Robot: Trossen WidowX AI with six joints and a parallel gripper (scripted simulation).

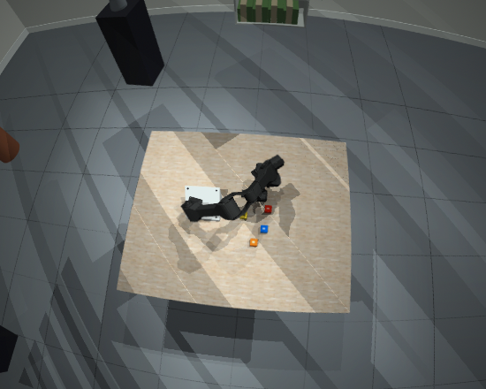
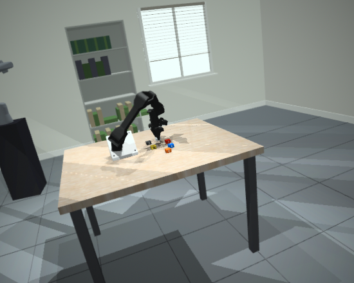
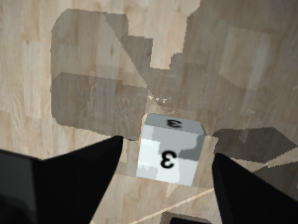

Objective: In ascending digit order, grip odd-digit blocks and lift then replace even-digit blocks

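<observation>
Right now the white block is right at my gripper tip. The rest, counted from my gripper tip: yellow block (150 mm to the right, 50 mm behind); then red block (90 mm to the right, 60 mm ahead); then black block (70 mm behind, 40 mm to the right).
</observation>
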